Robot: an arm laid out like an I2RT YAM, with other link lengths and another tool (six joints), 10 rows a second.
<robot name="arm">
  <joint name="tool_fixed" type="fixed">
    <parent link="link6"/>
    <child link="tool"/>
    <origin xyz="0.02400 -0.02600 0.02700" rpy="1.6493 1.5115 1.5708"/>
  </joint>
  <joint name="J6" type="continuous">
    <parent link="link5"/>
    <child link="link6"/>
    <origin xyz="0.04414 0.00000 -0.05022" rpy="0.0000 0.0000 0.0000"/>
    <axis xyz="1 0 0"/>
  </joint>
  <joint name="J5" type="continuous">
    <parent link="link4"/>
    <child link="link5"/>
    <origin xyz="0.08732 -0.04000 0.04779" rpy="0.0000 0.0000 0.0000"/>
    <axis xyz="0 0 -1"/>
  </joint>
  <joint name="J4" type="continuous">
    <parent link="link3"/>
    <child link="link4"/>
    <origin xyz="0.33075 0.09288 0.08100" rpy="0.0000 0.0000 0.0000"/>
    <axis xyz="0 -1 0"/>
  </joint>
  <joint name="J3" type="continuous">
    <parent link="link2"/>
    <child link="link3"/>
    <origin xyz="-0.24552 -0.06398 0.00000" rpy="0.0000 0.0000 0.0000"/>
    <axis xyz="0 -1 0"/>
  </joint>
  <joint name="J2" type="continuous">
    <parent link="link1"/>
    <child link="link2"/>
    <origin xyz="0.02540 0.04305 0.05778" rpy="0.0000 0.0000 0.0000"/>
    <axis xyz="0 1 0"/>
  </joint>
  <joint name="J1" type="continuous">
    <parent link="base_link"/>
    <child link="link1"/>
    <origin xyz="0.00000 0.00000 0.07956" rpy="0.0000 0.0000 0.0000"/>
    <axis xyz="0 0 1"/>
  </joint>
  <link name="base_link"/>
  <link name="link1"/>
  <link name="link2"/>
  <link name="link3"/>
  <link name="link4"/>
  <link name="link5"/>
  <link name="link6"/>
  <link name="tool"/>
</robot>
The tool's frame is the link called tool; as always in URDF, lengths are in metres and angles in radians. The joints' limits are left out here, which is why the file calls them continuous.
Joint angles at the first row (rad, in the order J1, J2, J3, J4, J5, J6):
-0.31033, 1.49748, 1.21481, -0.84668, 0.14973, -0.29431
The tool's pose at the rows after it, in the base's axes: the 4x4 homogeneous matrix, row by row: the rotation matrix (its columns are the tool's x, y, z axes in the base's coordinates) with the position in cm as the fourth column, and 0 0 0 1 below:
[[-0.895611, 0.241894, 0.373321, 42.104], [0.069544, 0.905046, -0.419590, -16.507], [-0.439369, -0.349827, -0.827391, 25.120], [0, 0, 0, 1]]
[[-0.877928, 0.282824, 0.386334, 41.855], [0.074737, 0.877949, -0.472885, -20.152], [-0.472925, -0.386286, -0.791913, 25.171], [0, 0, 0, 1]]
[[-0.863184, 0.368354, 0.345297, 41.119], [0.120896, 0.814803, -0.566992, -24.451], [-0.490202, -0.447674, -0.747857, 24.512], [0, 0, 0, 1]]
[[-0.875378, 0.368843, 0.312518, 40.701], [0.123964, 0.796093, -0.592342, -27.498], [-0.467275, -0.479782, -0.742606, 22.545], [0, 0, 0, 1]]
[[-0.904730, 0.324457, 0.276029, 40.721], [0.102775, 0.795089, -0.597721, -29.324], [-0.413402, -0.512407, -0.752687, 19.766], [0, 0, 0, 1]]
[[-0.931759, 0.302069, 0.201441, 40.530], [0.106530, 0.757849, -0.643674, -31.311], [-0.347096, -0.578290, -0.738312, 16.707], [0, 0, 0, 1]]
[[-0.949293, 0.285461, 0.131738, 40.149], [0.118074, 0.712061, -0.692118, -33.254], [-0.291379, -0.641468, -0.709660, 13.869], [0, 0, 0, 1]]
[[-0.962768, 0.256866, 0.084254, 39.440], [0.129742, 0.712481, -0.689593, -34.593], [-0.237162, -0.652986, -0.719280, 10.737], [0, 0, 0, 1]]
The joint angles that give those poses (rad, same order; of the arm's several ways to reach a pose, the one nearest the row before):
-0.38394, 1.50282, 1.21670, -0.76046, 0.17644, -0.33817
-0.46254, 1.52265, 1.21708, -0.67921, 0.17948, -0.39578
-0.54380, 1.56424, 1.21710, -0.58577, 0.23823, -0.42020
-0.60483, 1.62300, 1.21712, -0.52397, 0.24319, -0.47932
-0.63840, 1.69317, 1.21708, -0.47893, 0.25197, -0.55028
-0.66662, 1.77558, 1.21708, -0.41065, 0.32445, -0.60559
-0.69486, 1.85531, 1.21711, -0.32750, 0.39921, -0.65519
-0.72346, 1.92742, 1.21711, -0.28707, 0.41638, -0.69104

